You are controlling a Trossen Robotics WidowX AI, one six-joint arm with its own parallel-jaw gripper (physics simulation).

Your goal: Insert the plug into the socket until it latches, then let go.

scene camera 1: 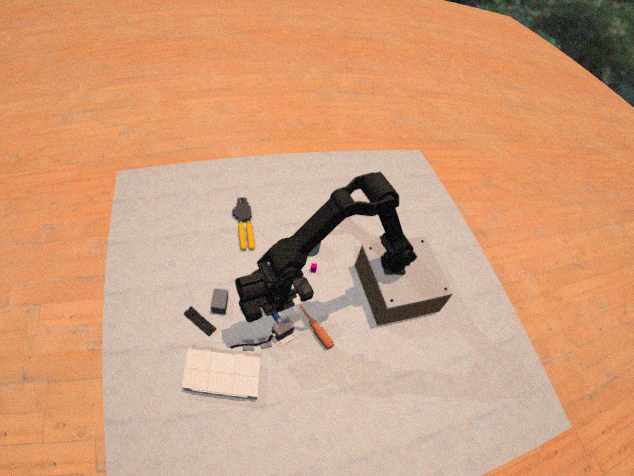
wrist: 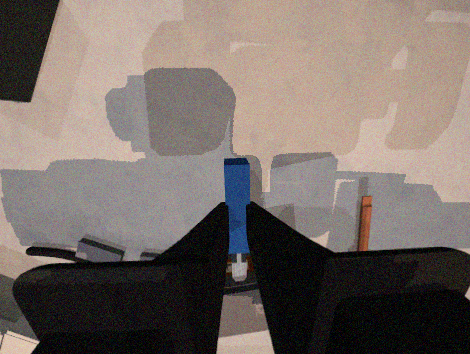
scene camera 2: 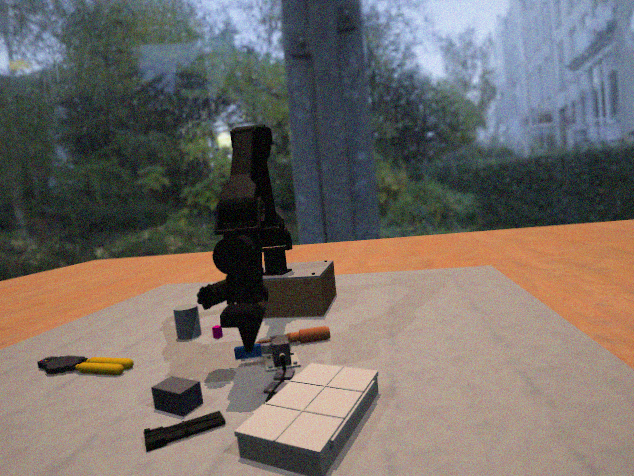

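Where they show: gripper, fingertip midpoint: (scene camera 1: 273, 312) (wrist: 236, 209) (scene camera 2: 249, 350); arm's base, origin of the base link: (scene camera 1: 393, 265) (scene camera 2: 276, 272).
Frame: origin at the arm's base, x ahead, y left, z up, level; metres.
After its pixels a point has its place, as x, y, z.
Observation:
The plug (scene camera 1: 276, 316) @(0.331, 0.127, -0.066) (scene camera 2: 247, 352) @(0.344, 0.109, -0.076) (wrist: 237, 185) @(0.344, 0.095, -0.067) is a slim blue block with a pale tip, held about level above the mat. The socket (scene camera 1: 282, 328) @(0.317, 0.165, -0.061) (scene camera 2: 280, 350) @(0.337, 0.172, -0.071) is a small grey block on a pale base plate. My gripper (scene camera 2: 249, 348) @(0.338, 0.109, -0.074) (wrist: 236, 209) @(0.338, 0.109, -0.074) points down and is shut on the plug's blue body, beside the socket. In scene camera 2 the plug's grey front end reaches the socket's near side. In the wrist view the pale tip faces the dark socket edge between the fingers. How deep the tip sits is hidden.
An orange screwdriver (scene camera 1: 321, 333) @(0.212, 0.172, -0.078) (scene camera 2: 312, 334) @(0.217, 0.183, -0.085) (wrist: 366, 222) @(0.254, 0.092, -0.088) lies close beside the socket. A dark cable with clips (scene camera 1: 249, 344) @(0.404, 0.197, -0.098) trails from it toward the white tiled block (scene camera 1: 221, 373) @(0.476, 0.294, -0.070) (scene camera 2: 309, 404) @(0.494, 0.292, -0.070). A grey box (scene camera 1: 219, 301) @(0.487, 0.083, -0.069) (scene camera 2: 177, 395) @(0.510, 0.096, -0.073), black bar (scene camera 1: 199, 320) @(0.544, 0.129, -0.099) (scene camera 2: 184, 430) @(0.553, 0.142, -0.092) and yellow-handled pliers (scene camera 1: 245, 234) @(0.423, -0.172, -0.086) (scene camera 2: 104, 365) @(0.432, -0.153, -0.085) lie around.

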